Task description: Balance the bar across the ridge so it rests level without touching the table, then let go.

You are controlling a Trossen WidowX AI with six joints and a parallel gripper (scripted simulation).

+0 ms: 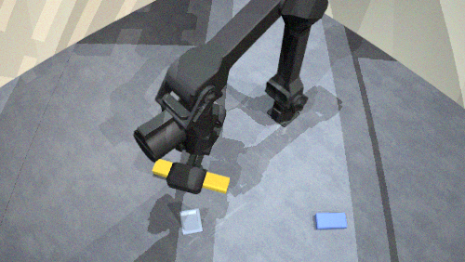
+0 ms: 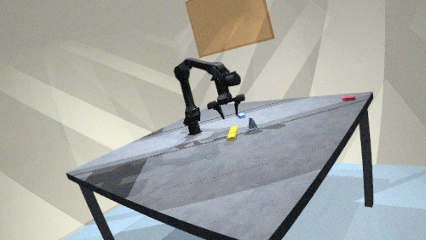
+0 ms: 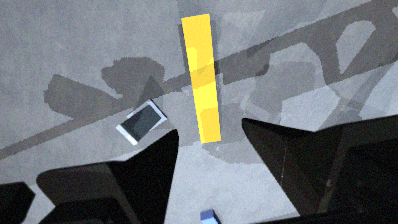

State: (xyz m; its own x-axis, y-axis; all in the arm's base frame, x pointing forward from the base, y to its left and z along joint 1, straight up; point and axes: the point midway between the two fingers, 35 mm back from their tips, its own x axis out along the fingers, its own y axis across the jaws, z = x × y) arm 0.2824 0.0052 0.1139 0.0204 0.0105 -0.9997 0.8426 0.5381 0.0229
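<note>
Now: the yellow bar 10 mm ahead of my gripper tip, 30 mm to the right of it and 70 mm below it. Round my gripper tip: red block (460 mm ahead, 490 mm to the left, 70 mm below); grey ridge (80 mm ahead, 60 mm to the left, 50 mm below); blue block (140 mm behind, 270 mm to the left, 70 mm below).
</note>
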